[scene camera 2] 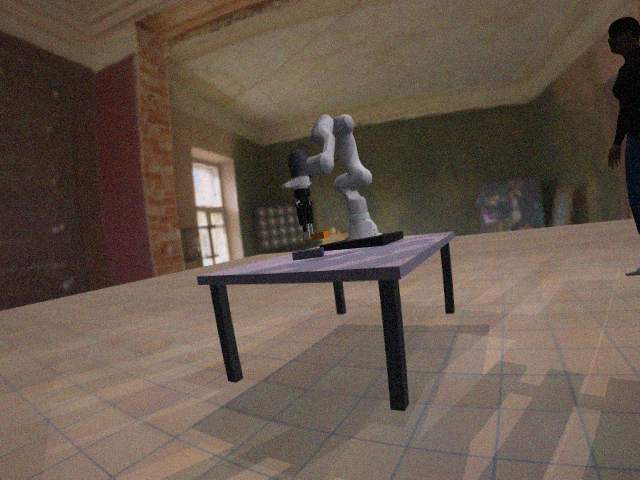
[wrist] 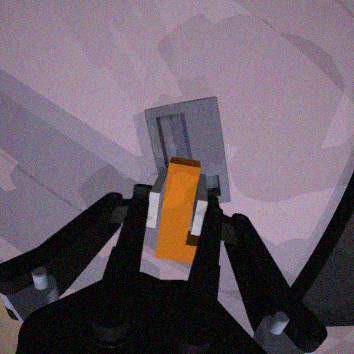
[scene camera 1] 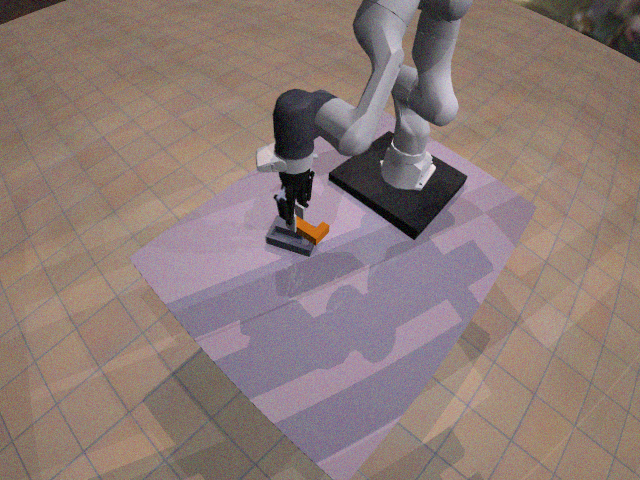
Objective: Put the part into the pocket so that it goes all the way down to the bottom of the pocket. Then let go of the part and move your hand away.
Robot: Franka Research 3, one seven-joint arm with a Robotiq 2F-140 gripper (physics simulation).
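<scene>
My gripper (scene camera 1: pixel 296 219) (scene camera 2: pixel 309 230) (wrist: pixel 181 183) is shut on the orange L-shaped part (scene camera 1: pixel 313 231) (scene camera 2: pixel 318 235) (wrist: pixel 183 181), with a pad on each side of its long bar. The grey block (scene camera 1: pixel 287 245) (scene camera 2: pixel 308 253) (wrist: pixel 206 131) with the L-shaped pocket lies on the table. The part is level and above the block, with a gap between them in the scene camera 2 view. In the wrist view, the part's far end covers the middle of the pocket (wrist: pixel 173 137), and its bar is turned a little from the pocket's long slot. The right finger hides most of the part's foot.
The robot's black base plate (scene camera 1: pixel 361 188) (scene camera 2: pixel 385 239) stands on the lilac table (scene camera 1: pixel 330 413) (scene camera 2: pixel 299 277), to the right of the block in the scene camera 1 view. A person (scene camera 2: pixel 628 87) stands at the right edge of the scene camera 2 view, away from the table.
</scene>
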